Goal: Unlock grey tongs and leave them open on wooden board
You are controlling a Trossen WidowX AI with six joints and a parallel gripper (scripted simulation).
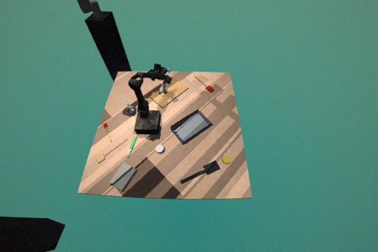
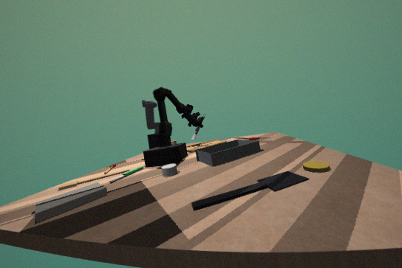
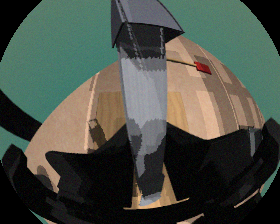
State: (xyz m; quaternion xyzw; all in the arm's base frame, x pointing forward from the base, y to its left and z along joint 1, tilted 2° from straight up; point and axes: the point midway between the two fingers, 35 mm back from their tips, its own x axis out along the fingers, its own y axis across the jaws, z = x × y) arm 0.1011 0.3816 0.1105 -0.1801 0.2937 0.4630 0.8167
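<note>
Right now my gripper tip is 1 cm past the wooden board, 4 cm to the left of it and 16 cm above it. From my gripper tip the other things lie so: roasting tin: 29 cm ahead, 41 cm to the right, 14 cm below; white cylinder: 8 cm ahead, 66 cm to the right, 15 cm below; red-headed tool: 35 cm ahead, 13 cm to the left, 16 cm below.
</note>
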